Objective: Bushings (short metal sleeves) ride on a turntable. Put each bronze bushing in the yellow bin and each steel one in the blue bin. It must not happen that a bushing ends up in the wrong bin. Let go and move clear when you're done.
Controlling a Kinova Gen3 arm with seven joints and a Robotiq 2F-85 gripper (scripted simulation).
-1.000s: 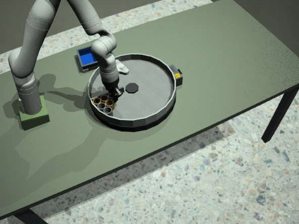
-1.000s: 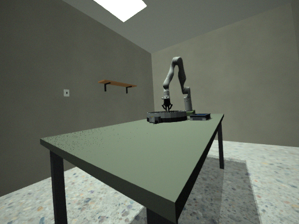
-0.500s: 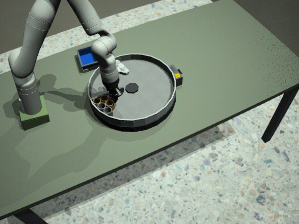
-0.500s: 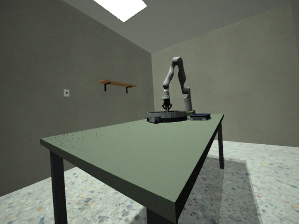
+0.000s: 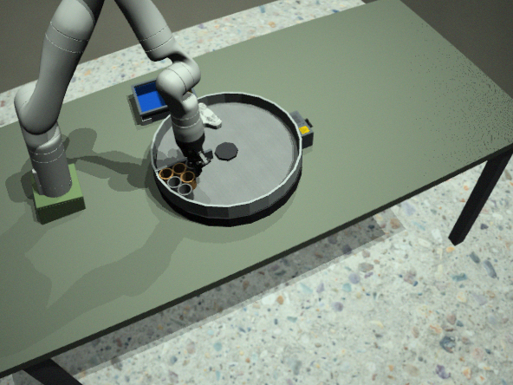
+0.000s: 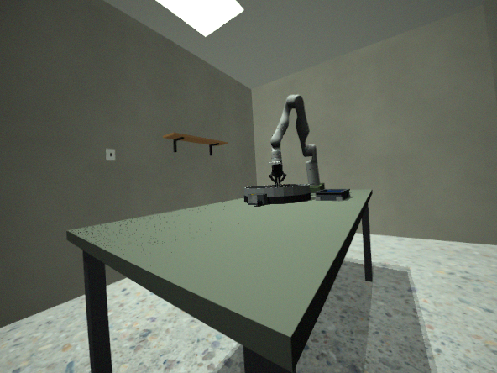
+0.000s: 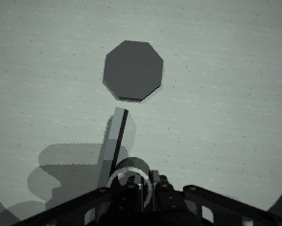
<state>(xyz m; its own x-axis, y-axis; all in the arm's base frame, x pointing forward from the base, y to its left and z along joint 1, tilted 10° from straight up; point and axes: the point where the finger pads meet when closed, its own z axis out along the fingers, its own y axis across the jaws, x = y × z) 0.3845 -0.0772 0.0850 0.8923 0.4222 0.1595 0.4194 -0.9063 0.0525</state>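
Right now my hand is 100 mm short of the turntable, 60 mm to the right of it and 40 mm above it.
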